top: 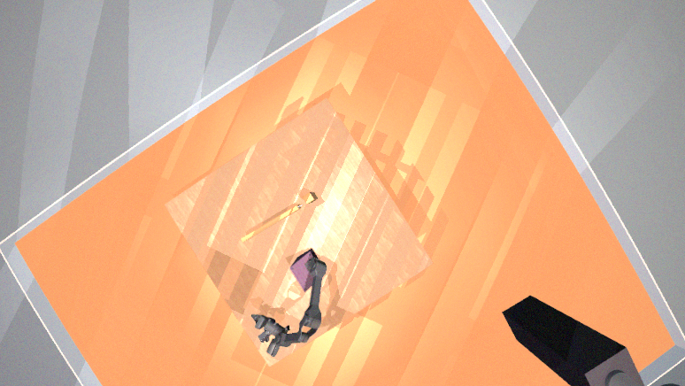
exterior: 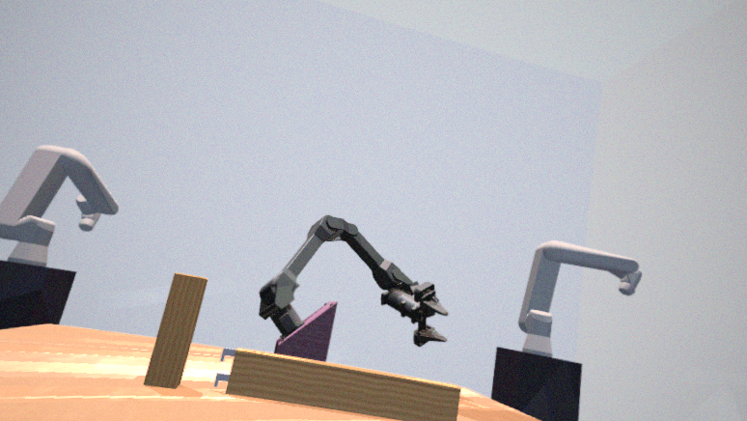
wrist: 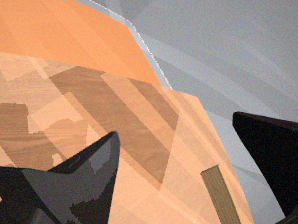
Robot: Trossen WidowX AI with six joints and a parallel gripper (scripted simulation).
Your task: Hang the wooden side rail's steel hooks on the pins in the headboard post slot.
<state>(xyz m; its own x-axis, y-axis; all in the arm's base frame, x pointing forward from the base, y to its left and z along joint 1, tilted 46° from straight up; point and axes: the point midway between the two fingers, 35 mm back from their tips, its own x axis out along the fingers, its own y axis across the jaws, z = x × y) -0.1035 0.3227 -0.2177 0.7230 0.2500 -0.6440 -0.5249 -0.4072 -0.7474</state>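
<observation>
The headboard post is 43 cm ahead of my gripper tip, 60 cm to the right of it and 9 cm below it.
</observation>
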